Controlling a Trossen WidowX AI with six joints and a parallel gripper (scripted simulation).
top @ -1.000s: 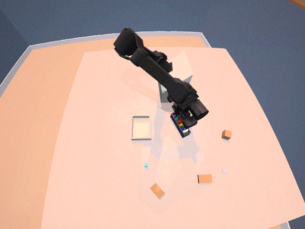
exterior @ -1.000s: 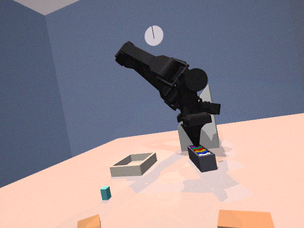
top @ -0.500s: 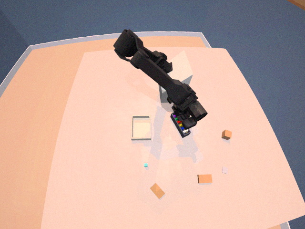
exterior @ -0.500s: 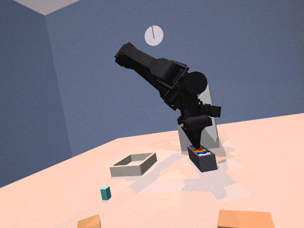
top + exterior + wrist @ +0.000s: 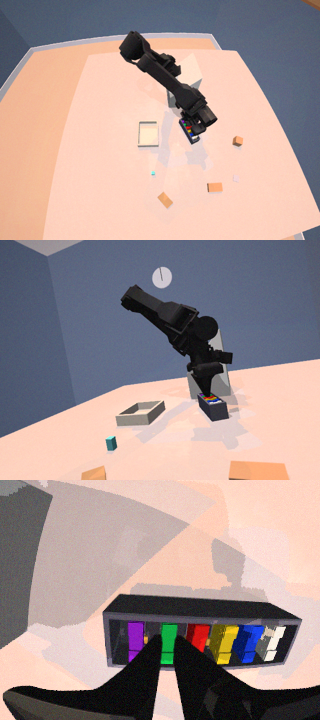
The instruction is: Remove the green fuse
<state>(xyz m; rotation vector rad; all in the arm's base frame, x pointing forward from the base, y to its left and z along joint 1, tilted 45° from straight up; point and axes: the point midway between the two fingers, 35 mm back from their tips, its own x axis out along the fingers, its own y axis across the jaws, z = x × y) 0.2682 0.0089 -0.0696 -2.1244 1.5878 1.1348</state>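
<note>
Right now the red fuse is 20 mm ahead of my gripper tip, 10 mm to the left of it and 10 mm below it. Round my gripper tip: green fuse: 10 mm below; teal block: 240 mm ahead, 160 mm to the right, 20 mm below; grey tray: 190 mm to the right, 50 mm ahead, 30 mm below.
</note>
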